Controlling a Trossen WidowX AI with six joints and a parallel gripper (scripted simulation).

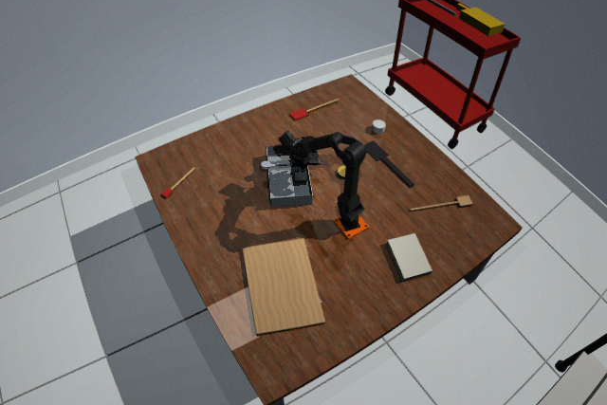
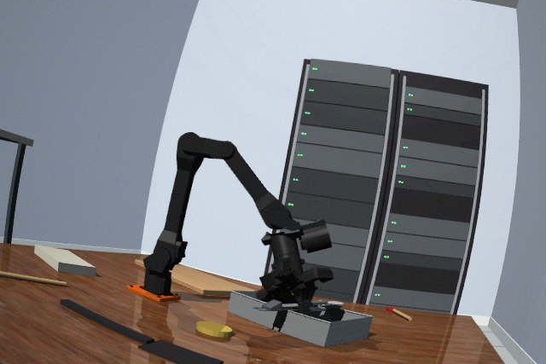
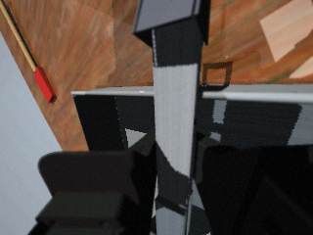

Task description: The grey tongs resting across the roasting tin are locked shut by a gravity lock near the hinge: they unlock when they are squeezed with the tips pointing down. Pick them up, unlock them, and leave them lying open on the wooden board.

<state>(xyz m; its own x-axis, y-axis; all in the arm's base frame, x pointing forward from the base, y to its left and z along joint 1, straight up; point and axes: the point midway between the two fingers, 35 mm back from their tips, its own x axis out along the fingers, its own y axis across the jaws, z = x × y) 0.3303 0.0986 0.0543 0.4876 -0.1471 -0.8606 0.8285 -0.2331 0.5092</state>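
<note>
Now: gripper tip 60 mm to the right of the grey roasting tin, 30 mm past it and 10 mm above it. Round my gripper tip: yellow disc (190 mm to the right, 90 mm behind, 20 mm below); then red spatula (370 mm ahead, 210 mm to the right, 30 mm below); then black spatula (400 mm to the right, 80 mm behind, 30 mm below).
</note>
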